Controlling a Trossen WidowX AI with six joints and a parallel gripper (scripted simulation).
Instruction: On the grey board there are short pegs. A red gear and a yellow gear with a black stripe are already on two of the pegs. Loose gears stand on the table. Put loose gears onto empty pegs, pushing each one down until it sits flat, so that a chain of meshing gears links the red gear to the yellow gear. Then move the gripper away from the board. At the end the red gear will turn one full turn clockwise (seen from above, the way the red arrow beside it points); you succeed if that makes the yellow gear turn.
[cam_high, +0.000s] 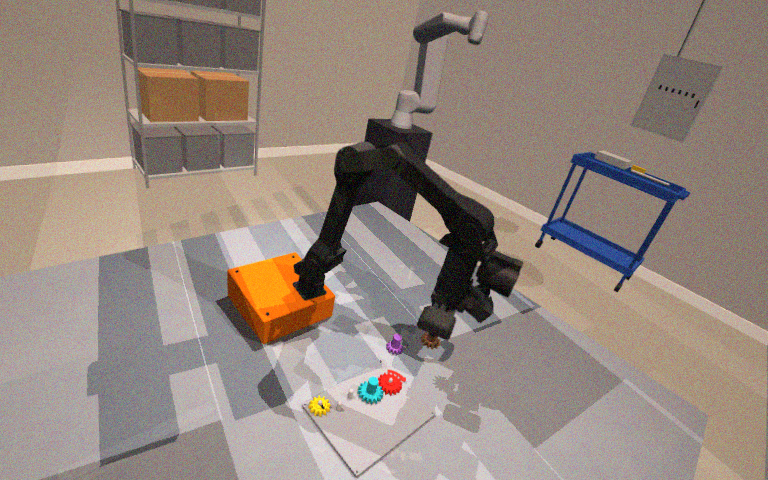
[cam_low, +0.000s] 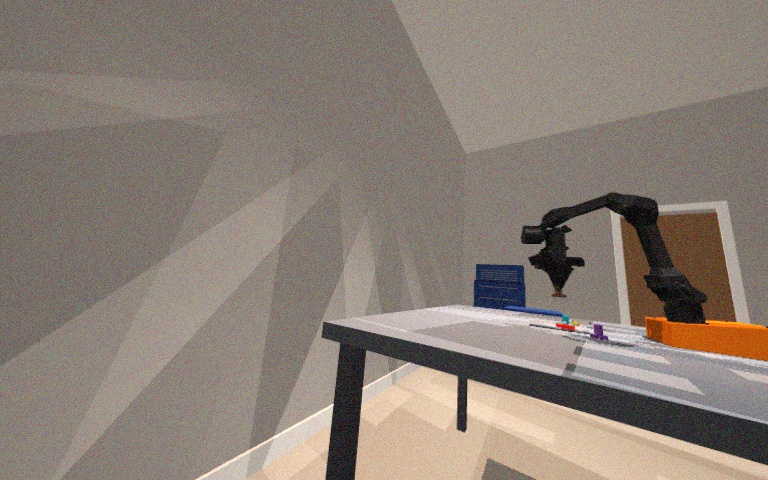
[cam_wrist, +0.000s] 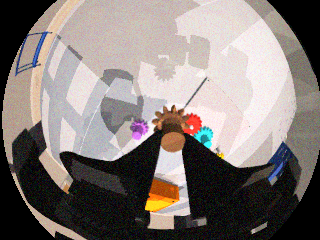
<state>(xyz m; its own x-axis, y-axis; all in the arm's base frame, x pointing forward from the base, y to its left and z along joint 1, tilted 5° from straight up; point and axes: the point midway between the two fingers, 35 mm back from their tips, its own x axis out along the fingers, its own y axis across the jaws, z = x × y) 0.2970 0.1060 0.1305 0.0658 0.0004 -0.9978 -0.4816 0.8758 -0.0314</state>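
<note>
The teal gear is 12 cm to the right of my gripper tip, 12 cm below it and 2 cm behind it. Also, from my gripper tip: red arrow (13 cm below, 4 cm to the right, 2 cm behind); brown gear (1 cm below); red gear (13 cm below, 7 cm to the right, 1 cm behind).
</note>
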